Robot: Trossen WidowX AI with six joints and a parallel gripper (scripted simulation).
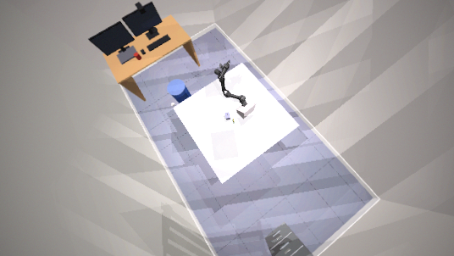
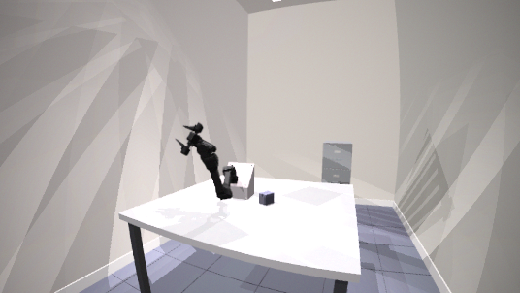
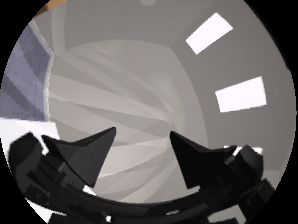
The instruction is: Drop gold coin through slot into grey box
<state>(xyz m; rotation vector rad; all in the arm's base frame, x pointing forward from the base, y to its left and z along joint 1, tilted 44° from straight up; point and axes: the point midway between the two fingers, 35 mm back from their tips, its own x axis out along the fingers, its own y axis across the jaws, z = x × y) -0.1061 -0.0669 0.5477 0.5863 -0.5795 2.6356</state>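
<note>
Right now my gripper tip is 41 cm short of the gold coin, 45 cm to the right of it and 45 cm above it.
</note>
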